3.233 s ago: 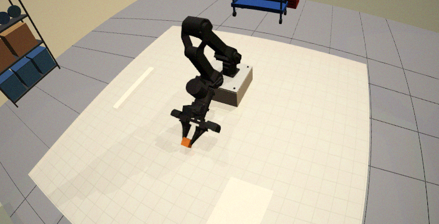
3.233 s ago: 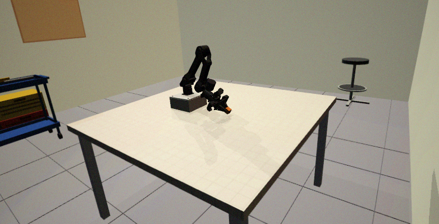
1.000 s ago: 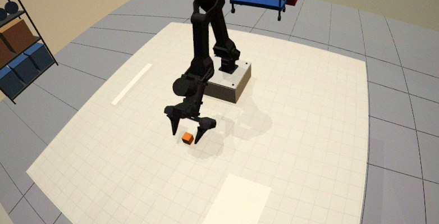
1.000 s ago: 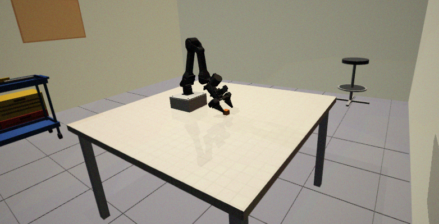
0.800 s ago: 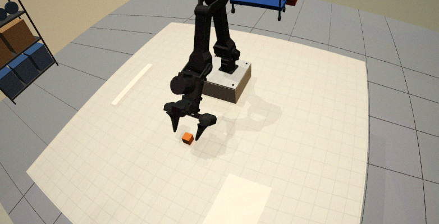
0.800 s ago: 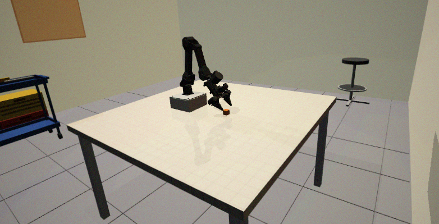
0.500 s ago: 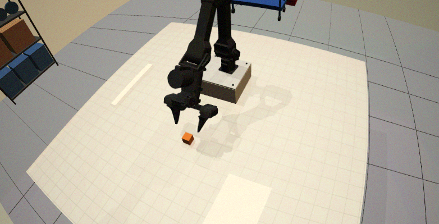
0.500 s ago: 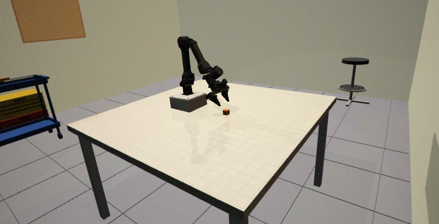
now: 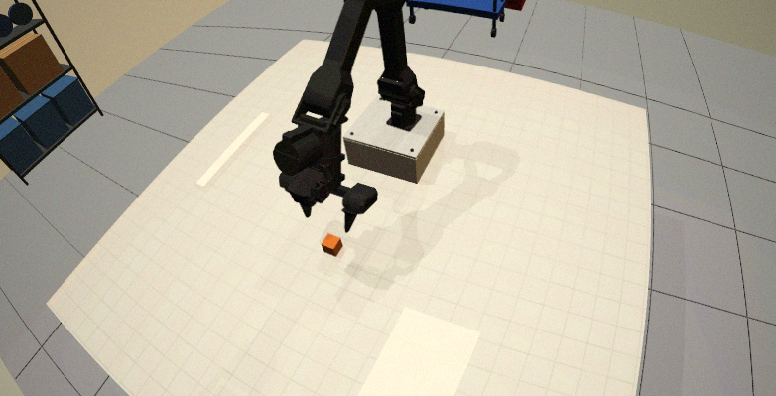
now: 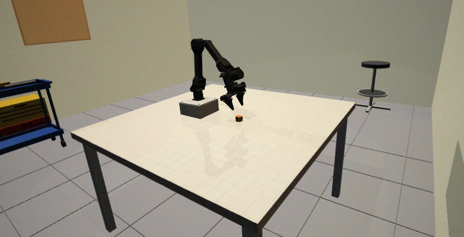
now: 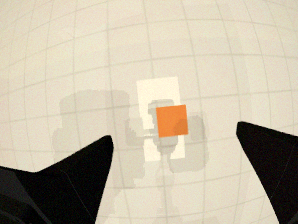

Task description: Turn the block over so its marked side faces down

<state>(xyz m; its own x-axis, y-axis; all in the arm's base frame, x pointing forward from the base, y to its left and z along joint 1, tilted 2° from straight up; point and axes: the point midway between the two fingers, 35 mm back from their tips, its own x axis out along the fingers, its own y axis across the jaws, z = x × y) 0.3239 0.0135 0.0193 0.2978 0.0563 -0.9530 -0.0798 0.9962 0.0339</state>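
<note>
My gripper tip is 7 cm above the orange block.
</note>
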